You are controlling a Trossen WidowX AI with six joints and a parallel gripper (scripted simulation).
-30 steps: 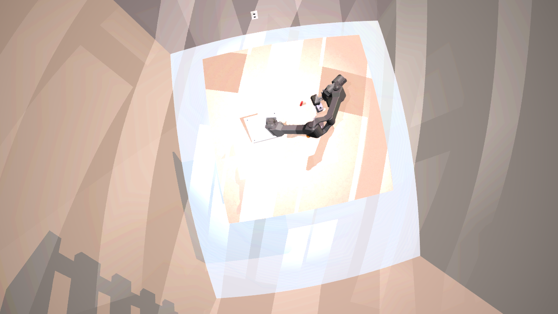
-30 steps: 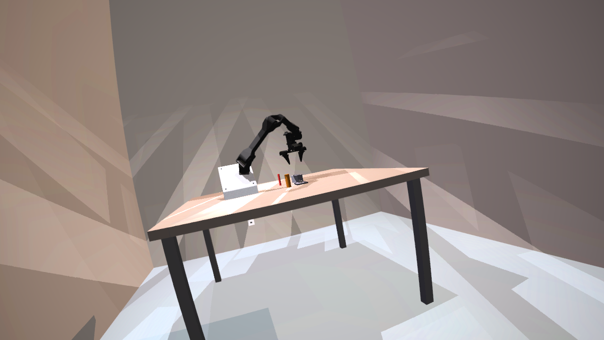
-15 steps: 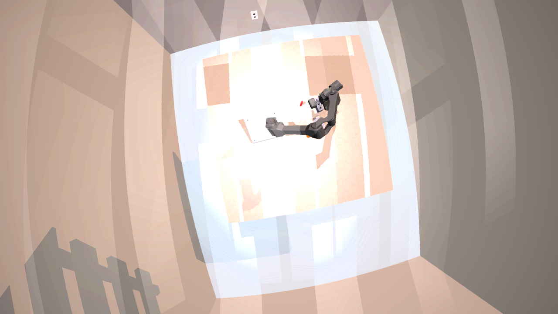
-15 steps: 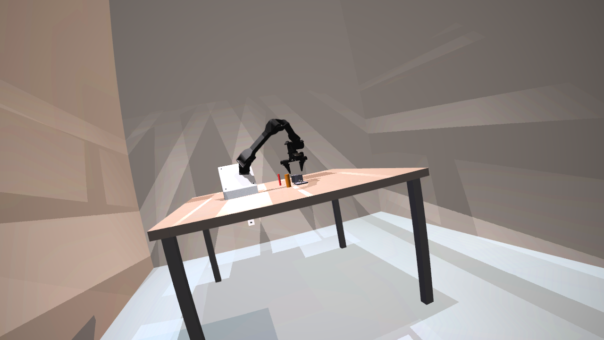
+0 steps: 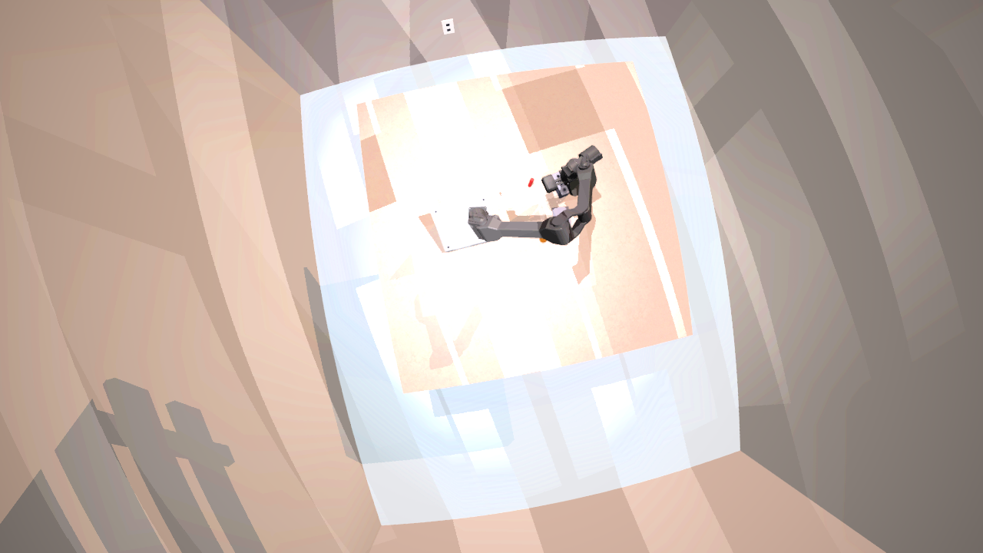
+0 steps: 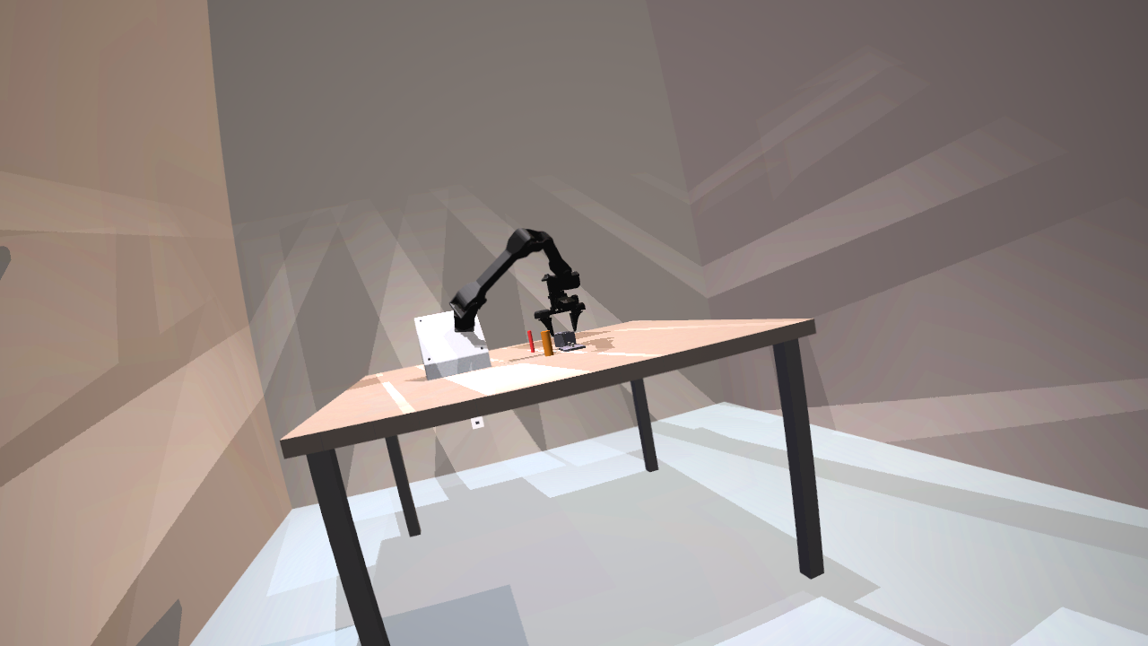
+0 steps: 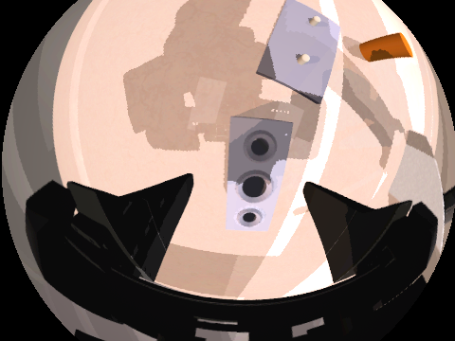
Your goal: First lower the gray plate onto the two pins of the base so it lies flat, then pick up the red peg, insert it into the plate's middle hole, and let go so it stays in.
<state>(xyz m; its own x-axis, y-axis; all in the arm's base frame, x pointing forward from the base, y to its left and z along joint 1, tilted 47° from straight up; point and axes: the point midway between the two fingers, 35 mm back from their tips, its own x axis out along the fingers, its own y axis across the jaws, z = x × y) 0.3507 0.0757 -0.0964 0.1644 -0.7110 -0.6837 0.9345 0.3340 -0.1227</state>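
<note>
The gray plate is 10 mm below my gripper tip. Round my gripper tip: pin base: 150 mm to the right, 40 mm below; yellow-orange object: 90 mm behind, 220 mm to the right, 10 mm below; red peg: 120 mm behind, 10 mm to the left, 10 mm below.
</note>
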